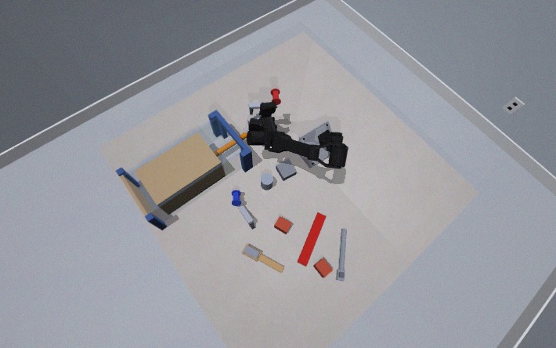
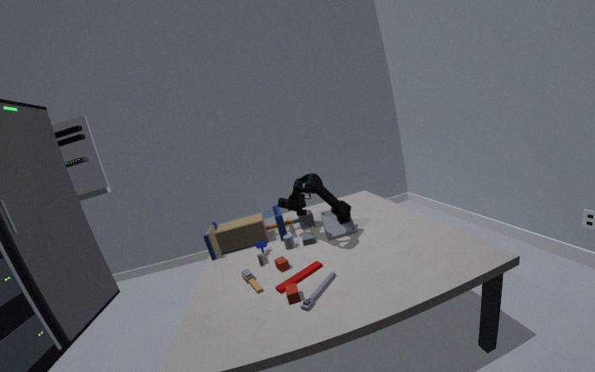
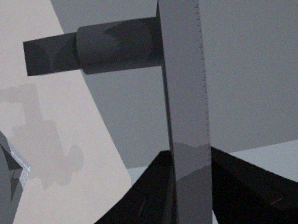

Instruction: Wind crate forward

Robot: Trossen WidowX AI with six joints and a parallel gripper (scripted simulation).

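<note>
The red knob is 50 mm behind my gripper tip, 30 mm to the left of it and 40 mm above it. Also, from my gripper tip: blue frame: 180 mm ahead, 30 mm to the left, 80 mm below; then grey winch: 10 mm to the left, 160 mm below; then red-knobbed handle: 10 mm behind, 20 mm to the left, 10 mm above.
</note>
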